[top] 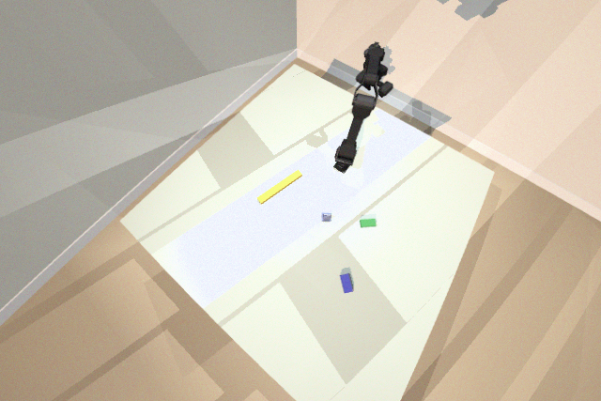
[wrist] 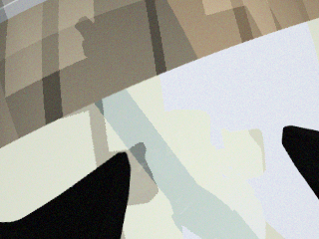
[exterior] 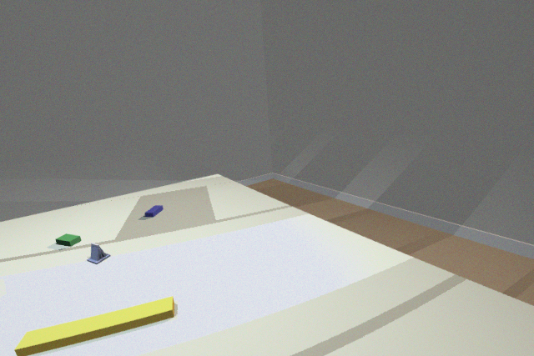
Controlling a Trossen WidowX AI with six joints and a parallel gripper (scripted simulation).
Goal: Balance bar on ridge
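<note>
Right now the long yellow bar is 65 cm ahead of my gripper tip, 14 cm below it and 11 cm to the right of it. Round my gripper tip: green block (55 cm ahead, 31 cm to the left, 14 cm below); blue block (81 cm ahead, 36 cm to the left, 14 cm below).
</note>
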